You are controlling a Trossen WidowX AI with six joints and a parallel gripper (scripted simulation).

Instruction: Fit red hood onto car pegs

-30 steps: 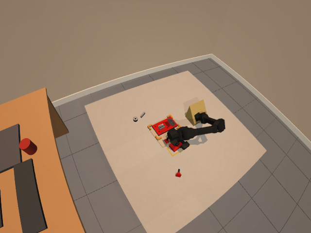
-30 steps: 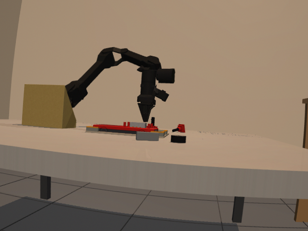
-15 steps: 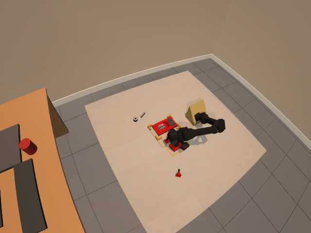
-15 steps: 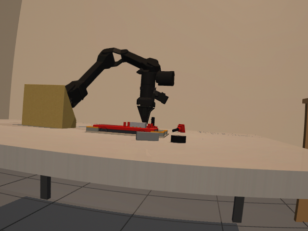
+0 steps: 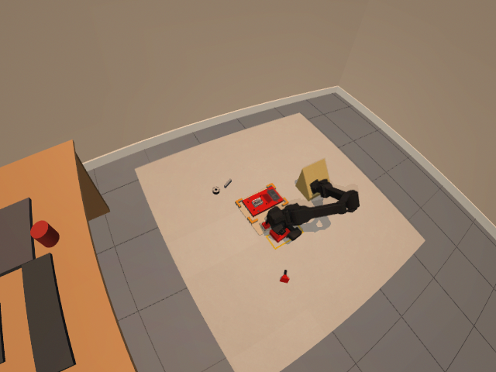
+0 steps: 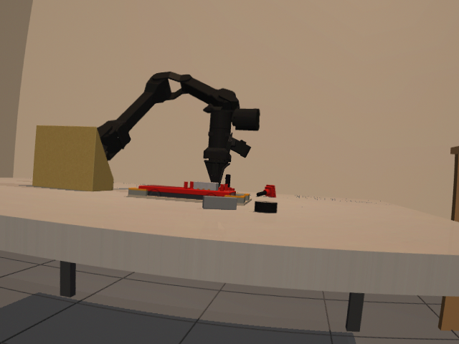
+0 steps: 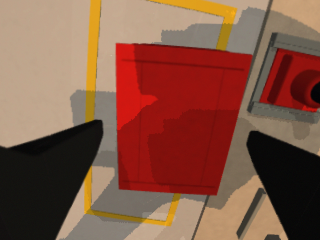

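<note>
Now: gripper tip 1 cm above the red hood. The rest, counted from my gripper tip: black wheel 13 cm ahead, 39 cm to the right, 2 cm below; then engine block 19 cm to the right.
</note>
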